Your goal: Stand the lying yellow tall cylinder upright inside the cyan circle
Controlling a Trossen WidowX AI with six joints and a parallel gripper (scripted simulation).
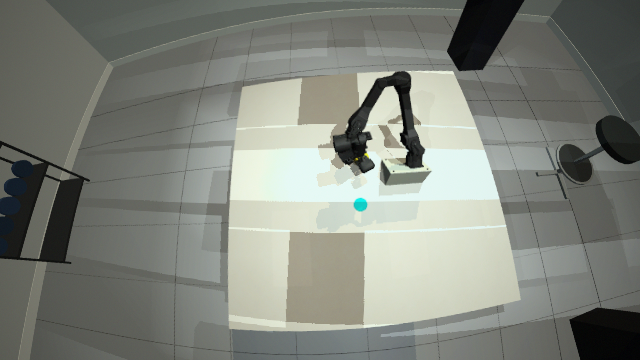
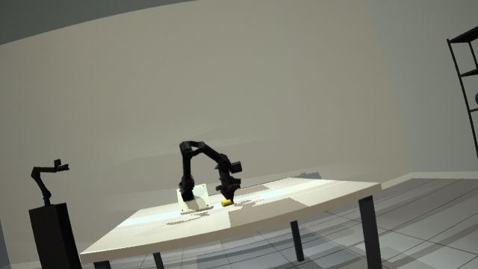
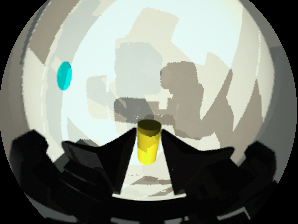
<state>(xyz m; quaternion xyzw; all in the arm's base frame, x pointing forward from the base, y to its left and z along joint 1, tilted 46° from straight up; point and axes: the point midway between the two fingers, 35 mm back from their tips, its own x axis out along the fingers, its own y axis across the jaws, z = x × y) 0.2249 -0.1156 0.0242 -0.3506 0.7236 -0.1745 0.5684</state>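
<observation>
Now: the cyan circle 20 cm to the left of my gripper tip, 2 cm below it and 2 cm ahead of it. Also, from my gripper tip: yellow tall cylinder (2 cm behind, 1 cm to the right).
</observation>
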